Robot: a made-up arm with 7 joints. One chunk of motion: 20 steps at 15 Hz.
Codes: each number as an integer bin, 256 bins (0 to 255) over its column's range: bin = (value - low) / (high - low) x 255, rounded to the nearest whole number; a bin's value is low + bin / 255 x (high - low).
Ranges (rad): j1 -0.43..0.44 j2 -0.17..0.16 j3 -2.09..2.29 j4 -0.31..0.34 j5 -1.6..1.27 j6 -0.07..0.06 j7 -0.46..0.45
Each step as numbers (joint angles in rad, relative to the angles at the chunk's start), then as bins.
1 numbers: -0.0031 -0.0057 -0.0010 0.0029 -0.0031 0.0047 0.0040
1 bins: 125 127 122 123 142 147 130
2 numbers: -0.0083 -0.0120 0.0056 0.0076 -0.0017 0.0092 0.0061
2 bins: 124 122 122 125 142 155 131
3 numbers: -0.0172 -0.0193 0.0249 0.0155 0.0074 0.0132 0.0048
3 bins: 121 116 123 128 143 163 130
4 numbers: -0.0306 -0.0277 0.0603 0.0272 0.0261 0.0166 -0.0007
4 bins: 117 110 125 132 144 170 129
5 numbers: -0.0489 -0.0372 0.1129 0.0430 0.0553 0.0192 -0.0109
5 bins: 112 103 128 138 147 175 126
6 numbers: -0.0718 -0.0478 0.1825 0.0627 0.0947 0.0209 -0.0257
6 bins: 105 94 132 146 151 178 122
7 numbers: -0.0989 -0.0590 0.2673 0.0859 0.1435 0.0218 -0.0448
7 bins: 97 86 137 155 155 180 116
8 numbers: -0.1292 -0.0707 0.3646 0.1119 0.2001 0.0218 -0.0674
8 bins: 88 77 143 166 160 180 110
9 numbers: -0.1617 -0.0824 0.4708 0.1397 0.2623 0.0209 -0.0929
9 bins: 79 68 149 176 165 178 103
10 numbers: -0.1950 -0.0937 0.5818 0.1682 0.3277 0.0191 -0.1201
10 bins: 69 59 156 188 171 175 95
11 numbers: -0.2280 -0.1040 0.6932 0.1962 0.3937 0.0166 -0.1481
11 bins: 59 51 162 199 177 170 87
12 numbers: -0.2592 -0.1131 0.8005 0.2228 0.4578 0.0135 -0.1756
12 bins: 50 44 168 209 183 164 80
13 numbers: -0.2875 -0.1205 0.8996 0.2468 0.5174 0.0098 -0.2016
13 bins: 42 38 174 218 188 157 72
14 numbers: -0.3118 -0.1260 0.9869 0.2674 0.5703 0.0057 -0.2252
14 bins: 35 34 179 227 193 148 66
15 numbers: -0.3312 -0.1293 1.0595 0.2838 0.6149 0.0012 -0.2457
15 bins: 29 31 183 233 197 140 60
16 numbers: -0.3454 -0.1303 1.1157 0.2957 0.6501 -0.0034 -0.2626
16 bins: 25 31 187 238 200 131 55
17 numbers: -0.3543 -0.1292 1.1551 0.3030 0.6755 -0.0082 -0.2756
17 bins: 22 32 189 240 202 121 52
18 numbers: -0.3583 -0.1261 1.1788 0.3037 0.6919 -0.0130 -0.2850
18 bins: 21 34 190 241 204 112 49
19 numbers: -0.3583 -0.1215 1.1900 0.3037 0.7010 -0.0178 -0.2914
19 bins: 21 37 191 241 204 102 47
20 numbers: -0.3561 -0.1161 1.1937 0.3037 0.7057 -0.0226 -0.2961
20 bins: 22 42 191 241 205 93 46
